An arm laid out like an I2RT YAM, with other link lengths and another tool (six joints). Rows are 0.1 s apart.
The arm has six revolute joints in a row. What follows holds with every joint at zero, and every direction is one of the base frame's.
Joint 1 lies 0.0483 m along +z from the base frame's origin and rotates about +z.
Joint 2 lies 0.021 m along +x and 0.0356 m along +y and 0.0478 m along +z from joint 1 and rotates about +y.
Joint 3 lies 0.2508 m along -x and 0.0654 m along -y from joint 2 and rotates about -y.
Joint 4 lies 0.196 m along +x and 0.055 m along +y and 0.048 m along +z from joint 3 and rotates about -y.
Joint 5 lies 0.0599 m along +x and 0.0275 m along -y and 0.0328 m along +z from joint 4 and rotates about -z.
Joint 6 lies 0.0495 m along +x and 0.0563 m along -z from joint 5 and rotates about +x.
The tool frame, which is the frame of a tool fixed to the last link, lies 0.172 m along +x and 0.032 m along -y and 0.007 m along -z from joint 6; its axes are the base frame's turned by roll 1.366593, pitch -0.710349 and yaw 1.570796 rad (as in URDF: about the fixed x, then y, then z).
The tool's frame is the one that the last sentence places.
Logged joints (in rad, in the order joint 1, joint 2, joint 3, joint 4, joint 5, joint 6), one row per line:
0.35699, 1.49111, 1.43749, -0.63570, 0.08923, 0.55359
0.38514, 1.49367, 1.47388, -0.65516, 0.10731, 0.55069
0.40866, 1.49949, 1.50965, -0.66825, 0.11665, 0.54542
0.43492, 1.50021, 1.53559, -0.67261, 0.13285, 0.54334
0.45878, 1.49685, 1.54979, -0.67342, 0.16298, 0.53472
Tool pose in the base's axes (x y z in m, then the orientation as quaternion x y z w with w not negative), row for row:
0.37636, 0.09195, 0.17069, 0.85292, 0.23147, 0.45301, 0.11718
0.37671, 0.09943, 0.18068, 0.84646, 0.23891, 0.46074, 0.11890
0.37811, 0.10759, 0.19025, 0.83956, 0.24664, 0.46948, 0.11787
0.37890, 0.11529, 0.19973, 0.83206, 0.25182, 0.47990, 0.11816
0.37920, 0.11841, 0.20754, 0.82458, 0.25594, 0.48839, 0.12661
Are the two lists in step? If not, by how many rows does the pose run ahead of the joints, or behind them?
They are in step.
